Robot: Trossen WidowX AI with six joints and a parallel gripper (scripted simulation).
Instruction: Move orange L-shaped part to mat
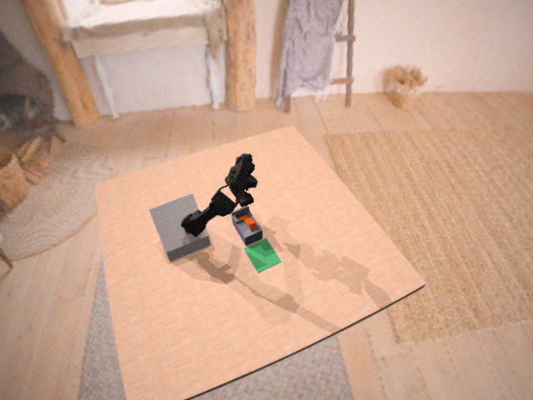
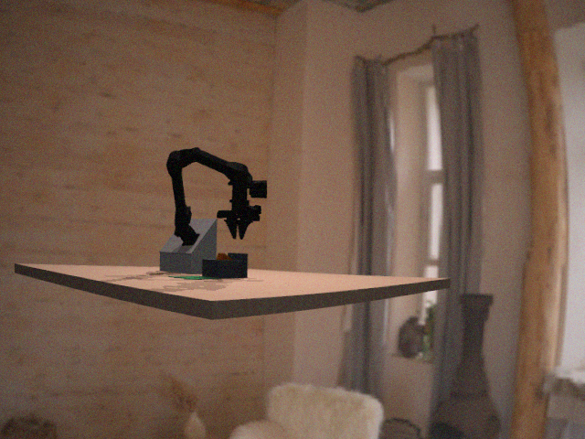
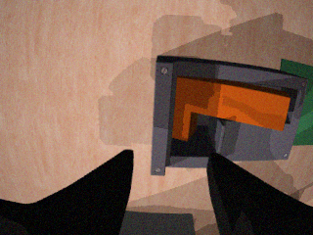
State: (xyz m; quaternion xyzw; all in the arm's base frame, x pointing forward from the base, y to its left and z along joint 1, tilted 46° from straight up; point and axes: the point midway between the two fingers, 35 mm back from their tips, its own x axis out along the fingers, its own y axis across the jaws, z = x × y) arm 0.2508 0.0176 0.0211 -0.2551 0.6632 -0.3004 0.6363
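My gripper tip is now 100 mm above the orange L-shaped part, 40 mm to the left of it and 10 mm past it. The rest, counted from my gripper tip: green mat (220 mm to the right, 160 mm below, 10 mm behind).
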